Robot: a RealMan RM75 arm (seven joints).
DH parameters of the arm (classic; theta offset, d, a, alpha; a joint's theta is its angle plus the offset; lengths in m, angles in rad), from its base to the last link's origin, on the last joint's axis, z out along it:
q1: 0 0.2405 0 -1.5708
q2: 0 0 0 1.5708
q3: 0 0.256 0 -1.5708
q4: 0 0 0 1.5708
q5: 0 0.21 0 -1.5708
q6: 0 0 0 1.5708
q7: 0 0.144 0 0
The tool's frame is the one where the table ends.
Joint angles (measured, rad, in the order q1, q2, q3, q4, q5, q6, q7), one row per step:
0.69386 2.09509 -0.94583 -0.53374 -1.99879 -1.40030 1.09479
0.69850 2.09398 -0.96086 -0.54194 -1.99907 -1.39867 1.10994
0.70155 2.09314 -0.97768 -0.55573 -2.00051 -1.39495 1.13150
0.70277 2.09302 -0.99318 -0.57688 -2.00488 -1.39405 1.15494
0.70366 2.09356 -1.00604 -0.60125 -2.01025 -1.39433 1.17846
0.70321 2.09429 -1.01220 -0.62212 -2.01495 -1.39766 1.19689
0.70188 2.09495 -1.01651 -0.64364 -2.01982 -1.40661 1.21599
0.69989 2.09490 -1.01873 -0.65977 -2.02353 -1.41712 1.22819
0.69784 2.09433 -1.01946 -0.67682 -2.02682 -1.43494 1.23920
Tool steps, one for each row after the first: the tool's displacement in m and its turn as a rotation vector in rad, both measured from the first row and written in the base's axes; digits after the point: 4 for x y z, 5 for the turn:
-0.0023 0.0012 -0.0001 -0.00694 -0.00945 0.00316
-0.0046 0.0029 0.0003 -0.01183 -0.02165 0.00307
-0.0072 0.0047 0.0015 -0.01510 -0.03481 0.00540
-0.0103 0.0067 0.0031 -0.01600 -0.04673 0.00884
-0.0128 0.0081 0.0050 -0.01586 -0.05308 0.01071
-0.0154 0.0087 0.0071 -0.01918 -0.05664 0.01227
-0.0170 0.0086 0.0091 -0.02349 -0.05837 0.01503
-0.0190 0.0079 0.0115 -0.03200 -0.05739 0.02087

